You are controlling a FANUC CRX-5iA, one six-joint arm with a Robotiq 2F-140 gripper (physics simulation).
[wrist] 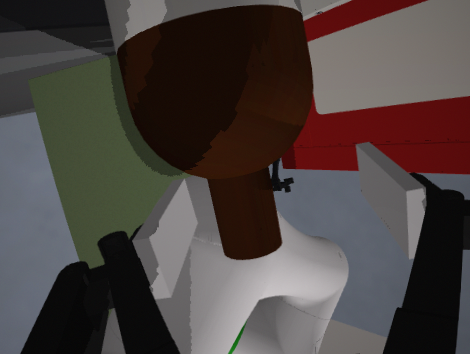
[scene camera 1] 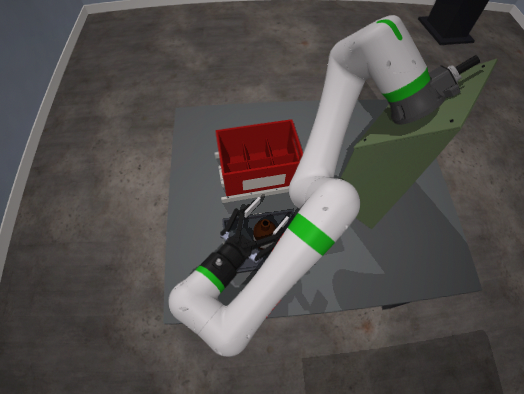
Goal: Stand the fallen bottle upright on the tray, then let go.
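My gripper visible, wrist view too. Brown bottle visible.
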